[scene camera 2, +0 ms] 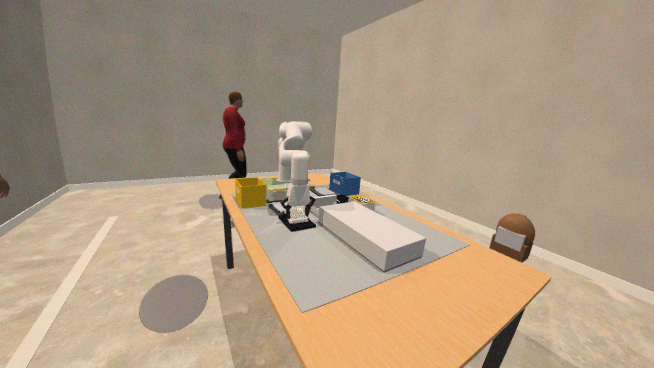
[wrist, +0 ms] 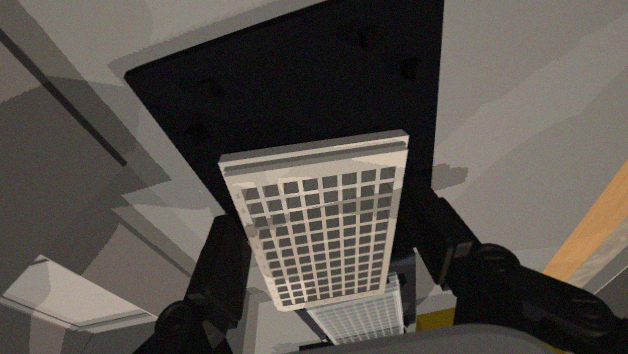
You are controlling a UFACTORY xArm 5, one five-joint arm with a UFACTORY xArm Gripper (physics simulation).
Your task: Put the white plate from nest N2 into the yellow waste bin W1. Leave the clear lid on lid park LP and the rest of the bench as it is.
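Observation:
The white gridded plate lies on a black nest; no nest label is readable. My gripper is open, with one finger on each side of the plate and nothing held. The yellow waste bin stands near the table's left edge, beyond the nest in the scene view. A clear-looking gridded piece shows beyond the plate in the wrist view; I cannot tell whether it is the clear lid on LP.
A long white block lies right of the nest on the grey mat. A blue bin stands at the back right, near a yellow-topped rack. A person in red is behind the table.

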